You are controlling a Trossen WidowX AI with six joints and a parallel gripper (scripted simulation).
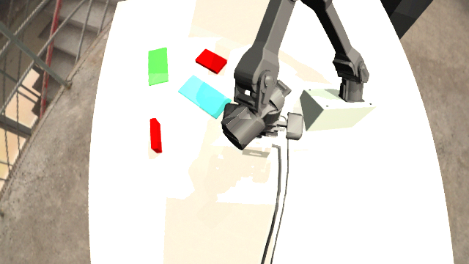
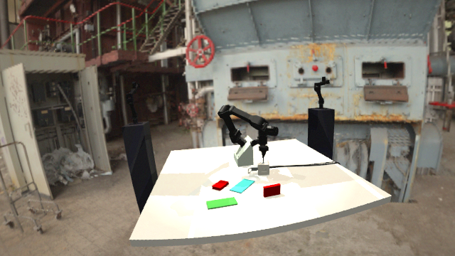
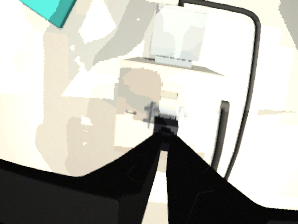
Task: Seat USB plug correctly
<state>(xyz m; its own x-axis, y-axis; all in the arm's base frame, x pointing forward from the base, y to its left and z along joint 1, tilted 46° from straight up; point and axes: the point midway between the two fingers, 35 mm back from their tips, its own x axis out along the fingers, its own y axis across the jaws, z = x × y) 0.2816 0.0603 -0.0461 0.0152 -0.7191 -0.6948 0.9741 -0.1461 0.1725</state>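
Now: gripper tip 2 cm above the dark USB plug. Round my gripper tip: green flat block: 32 cm ahead, 31 cm to the right, 11 cm below; cyan plate: 17 cm to the right, 15 cm ahead, 11 cm below.
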